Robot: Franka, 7 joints.
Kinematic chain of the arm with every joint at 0, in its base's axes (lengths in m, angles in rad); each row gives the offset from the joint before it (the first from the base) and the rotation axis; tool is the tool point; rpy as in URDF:
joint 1: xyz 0 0 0.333 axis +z
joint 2: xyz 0 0 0 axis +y
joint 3: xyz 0 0 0.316 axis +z
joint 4: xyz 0.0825 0 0 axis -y
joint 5: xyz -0.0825 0 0.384 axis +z
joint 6: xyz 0 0 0 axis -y
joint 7: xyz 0.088 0 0 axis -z
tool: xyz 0 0 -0.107 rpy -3.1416 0 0
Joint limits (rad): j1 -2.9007..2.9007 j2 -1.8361..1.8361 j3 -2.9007..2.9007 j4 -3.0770..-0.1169 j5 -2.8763..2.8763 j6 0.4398..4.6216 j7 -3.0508..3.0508
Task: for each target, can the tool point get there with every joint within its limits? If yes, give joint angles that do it. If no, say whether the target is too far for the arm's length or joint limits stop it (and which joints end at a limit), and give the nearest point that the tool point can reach.
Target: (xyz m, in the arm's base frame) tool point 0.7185 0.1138 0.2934
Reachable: yes | joints 0.4447 0.6747 -0.3370 -1.6388 0.1541 2.7625 -0.2716
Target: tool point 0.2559 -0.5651 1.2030
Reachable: no: too far | nearest point 0.2055 -0.4537 1.0315 | short by 0.211 m
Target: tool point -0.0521 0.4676 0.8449
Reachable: yes | joints 1.6607 -0.0206 -0.2451 -1.2123 1.2492 1.1648 2.5071
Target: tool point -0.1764 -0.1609 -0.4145
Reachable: no: joint limits stop it (at a limit: joint 2) | nearest point -0.1795 -0.1637 -0.3592 | short by 0.055 m
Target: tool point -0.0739 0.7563 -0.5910
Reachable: no: too far | nearest point -0.0550 0.5625 -0.2798 | short by 0.367 m
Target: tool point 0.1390 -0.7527 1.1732
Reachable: no: too far | nearest point 0.1049 -0.5681 0.9672 | short by 0.279 m
